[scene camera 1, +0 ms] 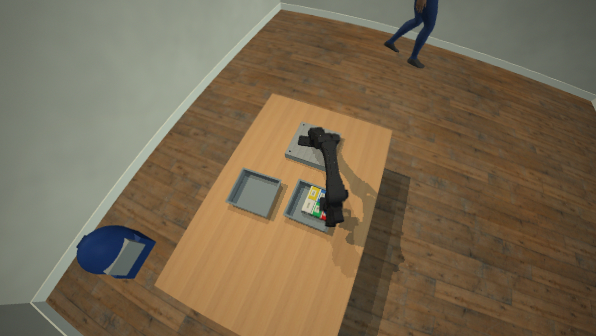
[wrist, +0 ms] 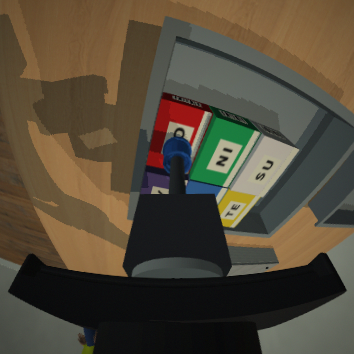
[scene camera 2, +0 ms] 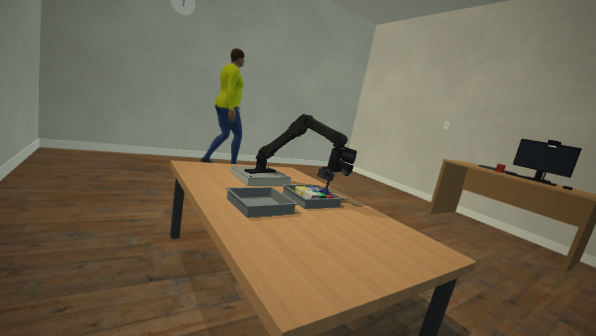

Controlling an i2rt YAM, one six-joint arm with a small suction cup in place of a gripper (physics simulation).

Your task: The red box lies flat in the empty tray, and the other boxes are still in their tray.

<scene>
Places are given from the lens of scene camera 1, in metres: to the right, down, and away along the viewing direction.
grey tray (scene camera 1: 253, 191): -0.26, 0.14, 1.20
grey tray (scene camera 1: 293, 209): -0.03, 0.23, 1.15
</scene>
